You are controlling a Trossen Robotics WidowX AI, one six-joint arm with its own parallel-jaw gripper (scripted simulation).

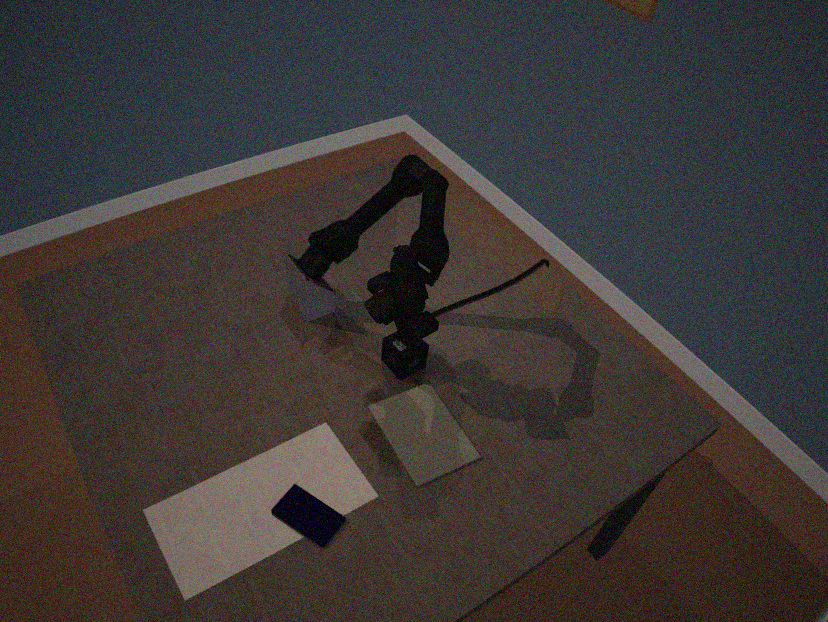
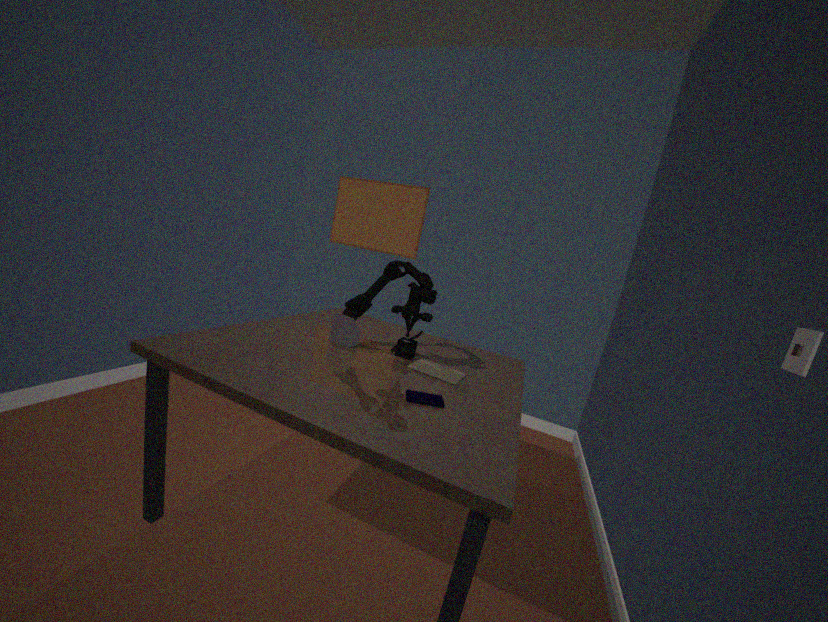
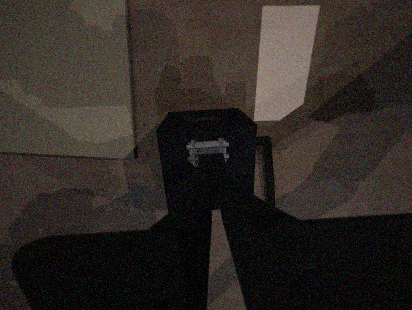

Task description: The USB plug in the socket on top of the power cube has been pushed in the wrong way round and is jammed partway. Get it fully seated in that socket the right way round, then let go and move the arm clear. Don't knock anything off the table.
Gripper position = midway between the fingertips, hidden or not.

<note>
I see my gripper [image 1: 400,330], a dark blue card [image 1: 308,515] and a black power cube [image 1: 402,364].
My gripper also shows in image 3 [image 3: 213,185]. The black power cube also shows in image 3 [image 3: 178,128]. Image 3 does not show the dark blue card: it is out of frame.
</note>
